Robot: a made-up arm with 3 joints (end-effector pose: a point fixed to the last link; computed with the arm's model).
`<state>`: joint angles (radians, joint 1 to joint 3).
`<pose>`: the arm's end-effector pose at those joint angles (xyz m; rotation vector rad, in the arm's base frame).
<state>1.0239 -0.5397 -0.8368</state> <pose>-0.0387 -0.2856 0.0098 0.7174 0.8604 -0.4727</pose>
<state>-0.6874 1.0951 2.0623</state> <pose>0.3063 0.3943 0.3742 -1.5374 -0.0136 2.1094</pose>
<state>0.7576 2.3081 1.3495</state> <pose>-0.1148 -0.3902 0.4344 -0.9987 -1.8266 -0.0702</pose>
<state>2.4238 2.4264 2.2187</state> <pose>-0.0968 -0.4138 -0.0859 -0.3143 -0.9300 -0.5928</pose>
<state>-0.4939 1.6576 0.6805</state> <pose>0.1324 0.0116 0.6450 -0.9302 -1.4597 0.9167</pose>
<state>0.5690 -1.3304 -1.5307</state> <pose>-0.0109 -0.2470 0.3988 -0.5673 1.3105 -0.8995</pose>
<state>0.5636 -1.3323 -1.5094</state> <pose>-0.0103 -0.2506 0.3962 -0.5580 1.3133 -0.8847</pose>
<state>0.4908 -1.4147 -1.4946</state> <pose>0.0061 -0.2370 0.4184 -0.6661 1.3366 -0.8760</pose>
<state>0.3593 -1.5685 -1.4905</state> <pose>0.0382 -0.2006 0.4572 -0.8779 1.3843 -0.8809</pose>
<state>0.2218 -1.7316 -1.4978</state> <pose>0.0738 -0.1514 0.4890 -1.1053 1.4406 -0.8998</pose>
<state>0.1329 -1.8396 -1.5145</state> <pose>0.0979 -0.1130 0.5037 -1.2613 1.4775 -0.9214</pose>
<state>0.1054 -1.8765 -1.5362</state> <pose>0.1064 -0.0959 0.5079 -1.3257 1.4830 -0.9369</pose>
